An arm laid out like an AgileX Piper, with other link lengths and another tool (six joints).
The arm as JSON. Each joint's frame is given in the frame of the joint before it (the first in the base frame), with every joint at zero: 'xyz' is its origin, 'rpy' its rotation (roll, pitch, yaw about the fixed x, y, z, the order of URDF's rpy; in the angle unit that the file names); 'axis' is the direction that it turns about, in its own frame. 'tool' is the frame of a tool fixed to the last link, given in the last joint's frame.
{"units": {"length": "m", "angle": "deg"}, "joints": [
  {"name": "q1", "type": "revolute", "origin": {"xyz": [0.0, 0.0, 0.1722], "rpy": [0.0, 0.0, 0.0]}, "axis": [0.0, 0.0, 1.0]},
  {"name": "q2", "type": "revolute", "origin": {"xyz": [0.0, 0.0, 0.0], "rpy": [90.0, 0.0, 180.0]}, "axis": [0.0, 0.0, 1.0]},
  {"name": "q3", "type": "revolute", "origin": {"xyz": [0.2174, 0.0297, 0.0], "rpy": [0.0, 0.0, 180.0]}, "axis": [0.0, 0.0, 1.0]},
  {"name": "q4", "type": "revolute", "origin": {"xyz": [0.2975, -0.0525, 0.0], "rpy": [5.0, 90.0, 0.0]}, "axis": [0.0, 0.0, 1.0]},
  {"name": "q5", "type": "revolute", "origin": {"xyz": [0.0, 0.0, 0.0], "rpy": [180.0, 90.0, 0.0]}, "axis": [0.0, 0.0, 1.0]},
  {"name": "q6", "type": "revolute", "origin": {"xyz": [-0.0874, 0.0, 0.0], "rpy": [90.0, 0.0, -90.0]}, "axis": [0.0, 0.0, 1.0]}
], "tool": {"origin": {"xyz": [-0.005, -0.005, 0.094], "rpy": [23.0, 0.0, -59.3]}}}
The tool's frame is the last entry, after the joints.
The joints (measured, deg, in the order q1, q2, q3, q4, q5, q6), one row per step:
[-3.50 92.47 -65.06 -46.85 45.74 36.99]
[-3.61 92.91 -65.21 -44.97 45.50 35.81]
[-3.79 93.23 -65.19 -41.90 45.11 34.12]
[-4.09 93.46 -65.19 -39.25 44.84 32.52]
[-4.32 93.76 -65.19 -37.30 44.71 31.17]
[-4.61 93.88 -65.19 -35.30 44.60 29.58]
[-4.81 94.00 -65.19 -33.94 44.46 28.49]
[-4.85 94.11 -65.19 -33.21 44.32 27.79]
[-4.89 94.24 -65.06 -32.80 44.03 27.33]
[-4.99 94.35 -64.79 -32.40 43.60 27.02]
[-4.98 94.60 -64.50 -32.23 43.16 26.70]
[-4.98 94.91 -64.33 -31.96 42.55 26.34]
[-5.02 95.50 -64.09 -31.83 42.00 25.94]
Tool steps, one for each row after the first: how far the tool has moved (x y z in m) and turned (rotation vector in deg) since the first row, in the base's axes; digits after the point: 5 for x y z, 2 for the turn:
[0.00005 0.00246 -0.00500 1.31 0.65 0.19]
[-0.00082 0.00668 -0.01177 3.54 1.39 0.33]
[-0.00187 0.00937 -0.01696 5.39 2.02 0.39]
[-0.00281 0.01132 -0.02162 6.68 2.71 0.51]
[-0.00380 0.01300 -0.02494 7.91 3.32 0.75]
[-0.00427 0.01424 -0.02734 8.76 3.70 0.97]
[-0.00421 0.01547 -0.02887 9.18 3.95 1.27]
[-0.00417 0.01630 -0.03085 9.43 4.14 1.58]
[-0.00446 0.01688 -0.03343 9.77 4.26 1.79]
[-0.00462 0.01784 -0.03686 9.90 4.57 2.19]
[-0.00389 0.01904 -0.03990 10.13 4.68 2.67]
[-0.00390 0.01970 -0.04529 10.24 5.21 3.13]

